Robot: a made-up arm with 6 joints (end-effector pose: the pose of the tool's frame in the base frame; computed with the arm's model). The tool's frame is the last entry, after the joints. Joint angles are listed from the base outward.
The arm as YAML. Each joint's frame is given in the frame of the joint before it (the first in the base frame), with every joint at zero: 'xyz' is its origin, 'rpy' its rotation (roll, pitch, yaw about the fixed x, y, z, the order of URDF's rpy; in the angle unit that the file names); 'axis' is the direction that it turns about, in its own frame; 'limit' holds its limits. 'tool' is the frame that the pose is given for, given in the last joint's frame.
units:
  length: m
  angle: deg
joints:
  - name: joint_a
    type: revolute
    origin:
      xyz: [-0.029, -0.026, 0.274]
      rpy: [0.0, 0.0, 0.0]
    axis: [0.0, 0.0, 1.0]
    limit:
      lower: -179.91
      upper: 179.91
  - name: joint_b
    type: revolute
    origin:
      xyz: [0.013, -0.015, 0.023]
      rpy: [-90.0, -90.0, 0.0]
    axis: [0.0, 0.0, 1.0]
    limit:
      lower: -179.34
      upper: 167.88
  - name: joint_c
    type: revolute
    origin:
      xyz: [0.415, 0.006, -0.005]
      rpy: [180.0, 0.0, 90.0]
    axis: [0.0, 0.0, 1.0]
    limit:
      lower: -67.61
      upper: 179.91
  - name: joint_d
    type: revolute
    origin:
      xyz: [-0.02, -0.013, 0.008]
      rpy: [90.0, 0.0, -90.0]
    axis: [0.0, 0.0, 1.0]
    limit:
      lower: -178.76
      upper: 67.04
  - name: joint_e
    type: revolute
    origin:
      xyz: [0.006, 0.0, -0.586]
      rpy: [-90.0, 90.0, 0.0]
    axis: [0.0, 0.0, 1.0]
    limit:
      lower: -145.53
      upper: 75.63
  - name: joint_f
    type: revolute
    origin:
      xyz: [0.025, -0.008, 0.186]
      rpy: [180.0, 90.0, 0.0]
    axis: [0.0, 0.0, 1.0]
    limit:
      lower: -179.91
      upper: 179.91
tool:
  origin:
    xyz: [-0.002, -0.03, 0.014]
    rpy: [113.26, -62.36, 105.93]
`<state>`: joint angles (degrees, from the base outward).
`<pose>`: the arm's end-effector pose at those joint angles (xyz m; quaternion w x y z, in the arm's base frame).
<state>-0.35 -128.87 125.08 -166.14 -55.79 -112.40</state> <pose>-0.5313 0.1623 -0.4813 0.3375 0.3803 -0.8602 0.0400</pose>
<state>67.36 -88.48 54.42 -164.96 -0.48 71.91</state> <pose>-0.4647 -0.7447 0.7029 0.1278 -0.6517 -0.5908 0.4582</pose>
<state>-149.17 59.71 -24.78 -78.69 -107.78 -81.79</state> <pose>-0.2305 -0.0811 -0.0754 0.0787 -0.1786 -0.8606 0.4703</pose>
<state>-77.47 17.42 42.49 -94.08 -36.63 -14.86</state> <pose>0.1190 -0.7747 0.7511 0.5688 -0.0676 0.2927 0.7657</pose>
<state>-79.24 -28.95 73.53 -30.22 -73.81 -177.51</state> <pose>-0.2323 0.1094 1.2110 0.4443 -0.1928 -0.3233 0.8129</pose>
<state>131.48 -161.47 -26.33 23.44 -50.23 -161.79</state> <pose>0.4880 -0.2776 0.2690 0.6113 -0.0968 0.6575 -0.4297</pose>
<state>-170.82 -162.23 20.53 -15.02 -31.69 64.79</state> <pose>0.6336 0.2641 -0.0640 0.2016 -0.1355 -0.0773 0.9670</pose>
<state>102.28 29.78 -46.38 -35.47 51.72 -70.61</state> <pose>0.1221 0.2420 0.0657 0.3906 0.1048 -0.4815 -0.7776</pose>
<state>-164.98 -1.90 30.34 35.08 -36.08 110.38</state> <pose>-0.5112 0.0222 1.0610 0.6773 -0.7039 -0.1858 -0.1060</pose>
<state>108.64 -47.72 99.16 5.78 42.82 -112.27</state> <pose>0.4489 -0.6878 0.9068 0.1225 -0.3871 -0.9069 0.1124</pose>
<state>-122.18 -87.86 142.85 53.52 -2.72 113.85</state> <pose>0.2183 0.6332 -0.1901 0.4082 0.3339 -0.7591 -0.3816</pose>
